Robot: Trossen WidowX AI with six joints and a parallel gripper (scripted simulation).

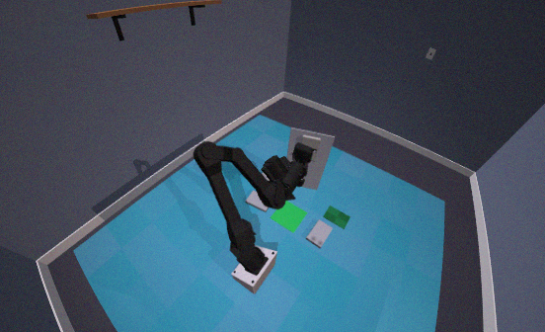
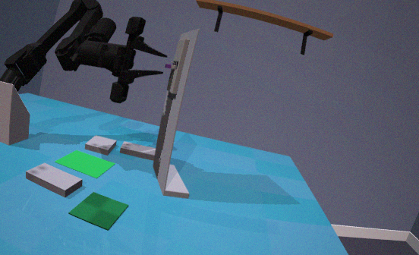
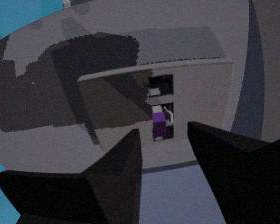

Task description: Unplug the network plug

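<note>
My gripper tip is 20 mm short of the network plug and 10 mm to the right of it. Also, from my gripper tip: grey panel 100 mm below, 40 mm ahead, 10 mm to the left; bright green marked square 240 mm below, 140 mm behind, 30 mm to the right.
</note>
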